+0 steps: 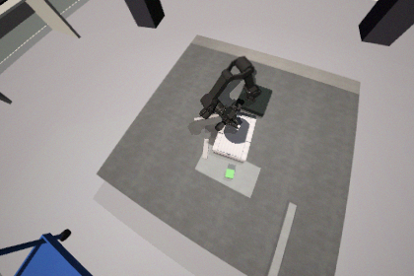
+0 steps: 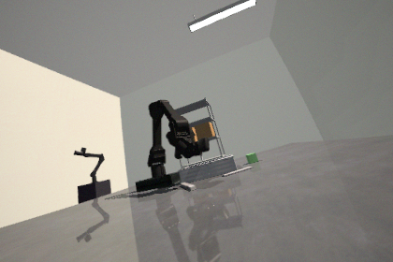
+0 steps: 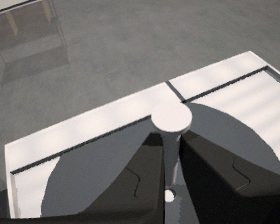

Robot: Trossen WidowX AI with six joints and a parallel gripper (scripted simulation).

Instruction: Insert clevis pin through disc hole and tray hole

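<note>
The dark aluminium disc is 5 cm below my gripper tip and 1 cm to the right of it. The rest, counted from my gripper tip: steel tray: 6 cm below, 2 cm to the right, 2 cm ahead; green block: 24 cm ahead, 8 cm below, 1 cm to the left; steel clevis pin: 1 cm below.
</note>
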